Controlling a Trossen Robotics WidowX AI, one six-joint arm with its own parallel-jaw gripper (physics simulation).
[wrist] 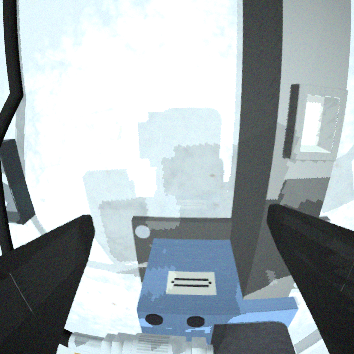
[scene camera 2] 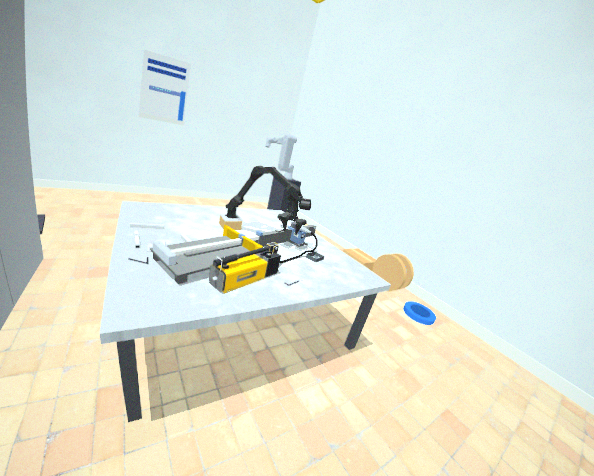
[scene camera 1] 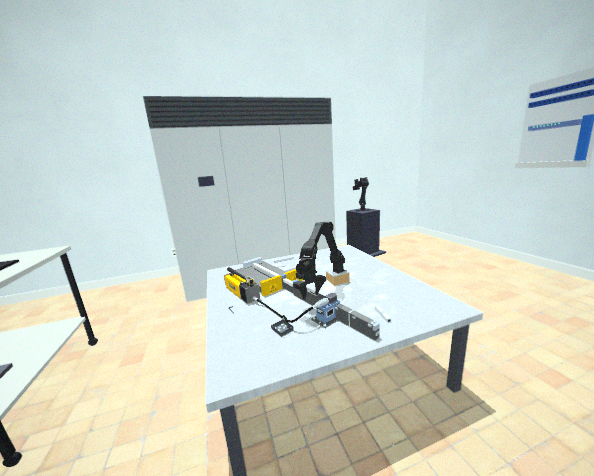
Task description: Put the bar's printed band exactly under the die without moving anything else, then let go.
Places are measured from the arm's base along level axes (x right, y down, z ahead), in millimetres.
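Where they show: gripper, fingertip midpoint: (wrist: 180,219) (scene camera 2: 290,232) (scene camera 1: 310,297); arm's base, link origin: (scene camera 2: 231,216) (scene camera 1: 338,270).
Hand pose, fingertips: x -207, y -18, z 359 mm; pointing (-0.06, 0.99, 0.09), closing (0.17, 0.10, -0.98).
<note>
Each offset is from my fingertips to the top centre of the thing. "spot": to the spot under its first point.
A long dark grey bar (scene camera 1: 359,324) (scene camera 2: 274,237) (wrist: 257,125) lies on the table. A thin pale line (scene camera 1: 350,318) crosses it near its front end in scene camera 1; I cannot tell whether that is the printed band. A blue unit @(spot: dx -136, dy +23, dz -2 mm) (scene camera 1: 326,312) (scene camera 2: 297,236) (wrist: 191,255) stands against the bar's side, with a slotted label on top in the wrist view. I cannot make out the die. My gripper (scene camera 1: 310,292) (scene camera 2: 291,230) (wrist: 180,219) is open and empty, above the bar and beside the blue unit. In the wrist view its fingers stand either side of the unit.
A yellow-and-black machine @(spot: dx +357, dy +2, dz +267 mm) (scene camera 1: 240,287) (scene camera 2: 245,274) stands at the bar's far end. A black cable (scene camera 1: 267,310) (wrist: 11,100) passes the small controller box @(spot: dx -34, dy +85, dz +193 mm) (scene camera 1: 282,327) (scene camera 2: 315,256) (wrist: 17,182). A white stick @(dx -246, dy +66, dz -268 mm) (scene camera 1: 383,313) lies beside the bar. An L-shaped key @(dx +278, dy +80, dz +348 mm) (scene camera 1: 231,309) (scene camera 2: 291,283) lies near the machine.
</note>
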